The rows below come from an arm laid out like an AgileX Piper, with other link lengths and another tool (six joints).
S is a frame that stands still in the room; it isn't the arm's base.
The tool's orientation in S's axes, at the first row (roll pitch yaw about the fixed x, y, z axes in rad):
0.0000 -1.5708 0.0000
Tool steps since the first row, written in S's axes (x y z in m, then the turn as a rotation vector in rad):
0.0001 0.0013 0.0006 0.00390 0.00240 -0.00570
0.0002 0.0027 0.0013 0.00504 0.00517 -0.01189
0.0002 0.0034 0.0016 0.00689 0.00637 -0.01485
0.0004 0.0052 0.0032 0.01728 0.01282 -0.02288
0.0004 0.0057 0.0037 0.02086 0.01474 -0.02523
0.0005 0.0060 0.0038 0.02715 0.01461 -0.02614
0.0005 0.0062 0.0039 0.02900 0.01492 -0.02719
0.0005 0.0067 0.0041 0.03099 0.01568 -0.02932
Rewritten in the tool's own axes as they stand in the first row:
0.0006 0.0013 -0.0001 -0.00570 0.00240 -0.00390
0.0013 0.0027 -0.0002 -0.01189 0.00517 -0.00504
0.0016 0.0034 -0.0002 -0.01485 0.00637 -0.00689
0.0032 0.0052 -0.0004 -0.02288 0.01282 -0.01728
0.0037 0.0057 -0.0004 -0.02523 0.01474 -0.02086
0.0038 0.0060 -0.0005 -0.02614 0.01461 -0.02715
0.0039 0.0062 -0.0005 -0.02719 0.01492 -0.02900
0.0041 0.0067 -0.0005 -0.02932 0.01568 -0.03099

